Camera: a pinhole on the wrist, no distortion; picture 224 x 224 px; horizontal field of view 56.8 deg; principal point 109.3 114.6 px. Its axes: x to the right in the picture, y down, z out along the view. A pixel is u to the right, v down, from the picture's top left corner.
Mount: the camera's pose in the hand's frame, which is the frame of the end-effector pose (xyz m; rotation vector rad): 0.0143 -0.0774 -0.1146 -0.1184 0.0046 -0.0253
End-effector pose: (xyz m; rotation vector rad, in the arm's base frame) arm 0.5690 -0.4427 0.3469 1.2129 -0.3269 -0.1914
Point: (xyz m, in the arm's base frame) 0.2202 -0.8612 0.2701
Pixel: 29 40
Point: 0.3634 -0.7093 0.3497
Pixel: 48 86
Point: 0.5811 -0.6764 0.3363
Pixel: 155 82
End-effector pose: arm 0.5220 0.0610 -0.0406 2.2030 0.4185 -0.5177
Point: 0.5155 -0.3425 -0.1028
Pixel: 90 208
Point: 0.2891 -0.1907 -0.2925
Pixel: 59 73
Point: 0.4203 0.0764 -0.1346
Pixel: 46 41
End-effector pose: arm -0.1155 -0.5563 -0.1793 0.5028 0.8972 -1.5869
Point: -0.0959 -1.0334 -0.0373
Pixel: 171 116
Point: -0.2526 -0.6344 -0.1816
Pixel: 206 17
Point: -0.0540 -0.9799 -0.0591
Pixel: 165 135
